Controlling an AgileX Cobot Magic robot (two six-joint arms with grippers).
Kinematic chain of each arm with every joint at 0, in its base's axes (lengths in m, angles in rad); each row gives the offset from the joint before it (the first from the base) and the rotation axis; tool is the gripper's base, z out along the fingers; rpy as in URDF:
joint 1: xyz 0 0 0.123 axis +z
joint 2: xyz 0 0 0 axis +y
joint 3: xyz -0.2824 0 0.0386 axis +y
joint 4: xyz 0.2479 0 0.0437 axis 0.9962 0 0.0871
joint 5: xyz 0 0 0 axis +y
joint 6: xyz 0.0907 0 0.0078 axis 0.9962 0 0.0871
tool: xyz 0 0 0 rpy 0 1.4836 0
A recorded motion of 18 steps. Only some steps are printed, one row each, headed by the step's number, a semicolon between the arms.
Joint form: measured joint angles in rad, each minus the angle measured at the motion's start. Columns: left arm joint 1, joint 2, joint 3, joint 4, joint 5, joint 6; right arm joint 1, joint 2, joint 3, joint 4, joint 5, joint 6.
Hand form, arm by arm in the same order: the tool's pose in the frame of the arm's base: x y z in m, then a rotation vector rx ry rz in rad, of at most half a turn. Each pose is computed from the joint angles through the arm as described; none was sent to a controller.
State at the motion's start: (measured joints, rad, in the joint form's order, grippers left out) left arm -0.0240 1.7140 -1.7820 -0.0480 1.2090 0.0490; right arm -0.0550 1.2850 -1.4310 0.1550 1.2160 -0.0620
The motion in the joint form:
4: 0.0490 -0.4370 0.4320 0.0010 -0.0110 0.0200; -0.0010 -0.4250 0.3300 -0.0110 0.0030 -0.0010
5: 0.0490 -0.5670 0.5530 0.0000 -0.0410 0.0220; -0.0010 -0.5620 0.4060 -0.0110 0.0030 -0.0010
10: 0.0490 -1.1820 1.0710 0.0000 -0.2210 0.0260; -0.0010 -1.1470 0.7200 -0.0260 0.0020 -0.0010
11: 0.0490 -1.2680 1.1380 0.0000 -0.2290 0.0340; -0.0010 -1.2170 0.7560 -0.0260 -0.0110 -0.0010
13: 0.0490 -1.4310 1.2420 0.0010 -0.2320 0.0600; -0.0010 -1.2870 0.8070 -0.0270 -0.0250 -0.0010
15: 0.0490 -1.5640 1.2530 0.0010 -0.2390 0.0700; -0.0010 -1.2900 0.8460 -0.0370 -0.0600 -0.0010
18: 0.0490 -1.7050 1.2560 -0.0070 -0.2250 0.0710; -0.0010 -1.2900 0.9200 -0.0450 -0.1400 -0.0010
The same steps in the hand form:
4: 0.2454 0.0021 0.3878 0.0506 2.6064 -0.0297; 0.1326 0.0049 0.3938 -0.0064 2.4518 0.1357
5: 0.2117 0.0013 0.3836 0.0516 2.5674 -0.0275; 0.0990 0.0067 0.3878 -0.0118 2.3913 0.1294
10: 0.0807 -0.0016 0.3265 0.0478 2.2909 -0.0078; -0.0124 0.0117 0.3235 -0.0314 2.1223 0.0846
11: 0.0662 -0.0020 0.3130 0.0565 2.2637 -0.0020; -0.0209 0.0121 0.3139 -0.0327 2.0755 0.0807
13: 0.0416 -0.0025 0.2903 0.0853 2.2009 0.0173; -0.0262 0.0123 0.3002 -0.0326 2.0427 0.0770
15: 0.0204 -0.0030 0.2917 0.0936 2.0717 0.0318; -0.0200 0.0109 0.2928 -0.0256 2.0445 0.0660
18: -0.0036 -0.0043 0.2909 0.0931 1.9474 0.0311; -0.0073 0.0092 0.2793 -0.0143 2.0391 0.0570

